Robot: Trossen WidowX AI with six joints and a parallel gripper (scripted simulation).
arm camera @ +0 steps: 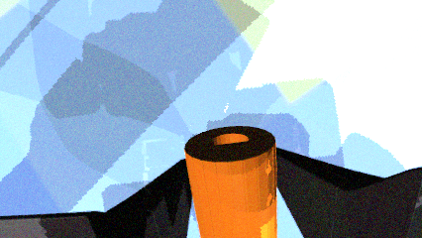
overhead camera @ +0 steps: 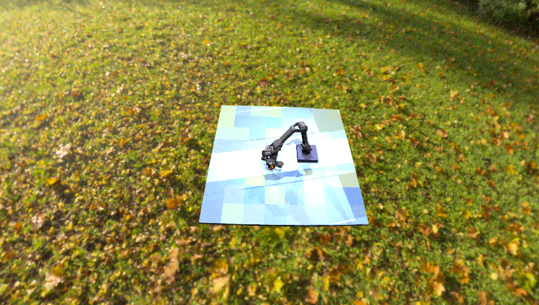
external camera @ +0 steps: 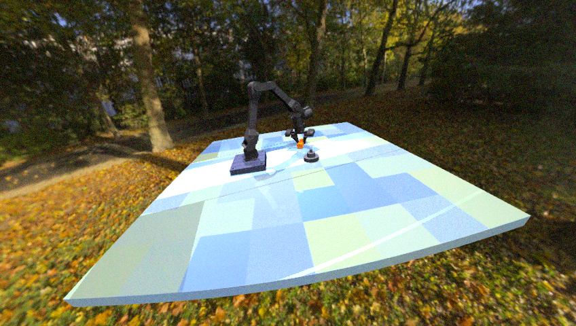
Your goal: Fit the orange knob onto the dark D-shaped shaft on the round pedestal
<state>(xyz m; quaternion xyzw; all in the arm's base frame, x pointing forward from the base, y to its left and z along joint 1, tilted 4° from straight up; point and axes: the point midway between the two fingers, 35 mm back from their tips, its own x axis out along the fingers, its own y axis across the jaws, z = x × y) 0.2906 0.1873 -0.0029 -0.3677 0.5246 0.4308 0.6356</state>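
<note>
Right now my gripper tip is 10 mm past the orange knob, 20 mm to the left of it and 10 mm below it. From my gripper tip the other things lie so: round pedestal: 40 mm ahead, 210 mm to the right, 10 mm above.
</note>
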